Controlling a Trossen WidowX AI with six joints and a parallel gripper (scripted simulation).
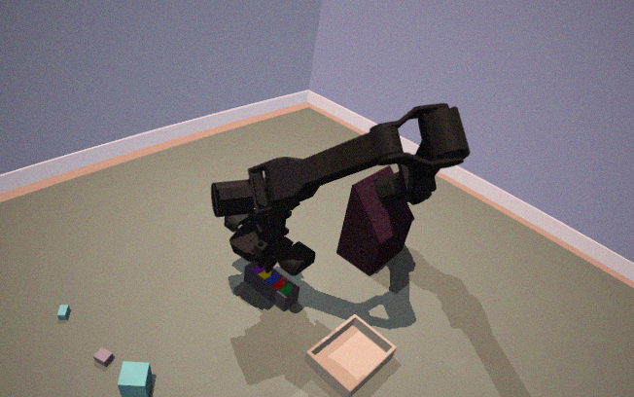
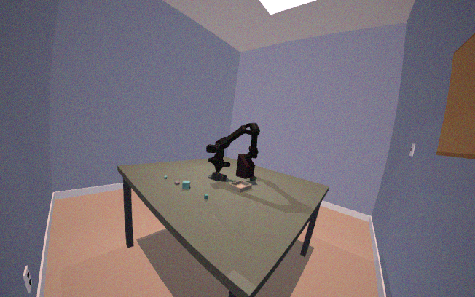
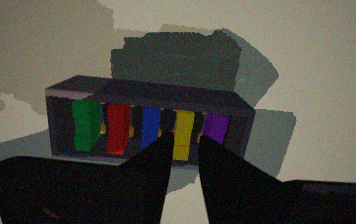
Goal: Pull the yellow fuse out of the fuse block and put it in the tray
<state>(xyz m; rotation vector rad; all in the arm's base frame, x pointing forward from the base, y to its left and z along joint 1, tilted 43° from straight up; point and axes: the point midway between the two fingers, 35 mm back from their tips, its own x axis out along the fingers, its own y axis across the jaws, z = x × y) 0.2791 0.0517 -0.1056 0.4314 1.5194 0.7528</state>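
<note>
Now: the yellow fuse 2 cm below my gripper tip. From my gripper tip the other things lie so: tray (23 cm to the left, 4 cm below, 2 cm behind).
</note>
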